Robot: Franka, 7 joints.
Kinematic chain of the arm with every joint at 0, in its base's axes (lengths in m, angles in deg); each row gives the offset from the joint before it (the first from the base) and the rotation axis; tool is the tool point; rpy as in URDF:
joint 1: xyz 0 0 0.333 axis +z
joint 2: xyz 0 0 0 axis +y
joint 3: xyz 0 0 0.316 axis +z
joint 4: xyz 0.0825 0 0 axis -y
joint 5: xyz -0.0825 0 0.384 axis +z
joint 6: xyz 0 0 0 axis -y
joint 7: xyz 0.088 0 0 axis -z
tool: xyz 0 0 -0.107 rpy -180 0 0
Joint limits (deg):
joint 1: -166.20..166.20
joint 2: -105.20..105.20
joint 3: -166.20..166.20
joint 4: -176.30..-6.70
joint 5: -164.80..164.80
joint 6: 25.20..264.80
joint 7: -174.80..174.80
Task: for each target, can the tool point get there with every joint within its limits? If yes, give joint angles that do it. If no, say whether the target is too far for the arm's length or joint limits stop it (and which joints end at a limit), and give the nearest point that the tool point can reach.
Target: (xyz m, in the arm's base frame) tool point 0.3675 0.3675 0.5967
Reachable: yes | joints 126.49 69.31 -103.13 -119.88 78.46 186.21 -35.15
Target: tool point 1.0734 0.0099 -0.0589
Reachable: no: too far | nearest point 0.8058 0.0074 0.0388 | short by 0.285 m
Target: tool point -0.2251 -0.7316 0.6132
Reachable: yes | joints 32.91 -56.08 -99.99 -63.54 18.59 151.00 117.22
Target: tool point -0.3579 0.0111 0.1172
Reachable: yes | joints 87.93 62.26 59.18 -151.66 98.04 132.12 133.07
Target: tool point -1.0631 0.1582 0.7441
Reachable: no: too far | nearest point -0.7926 0.1179 0.6395 | short by 0.293 m
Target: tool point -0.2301 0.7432 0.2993
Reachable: yes | joints 119.64 80.19 -64.24 -44.26 -32.45 222.74 98.81
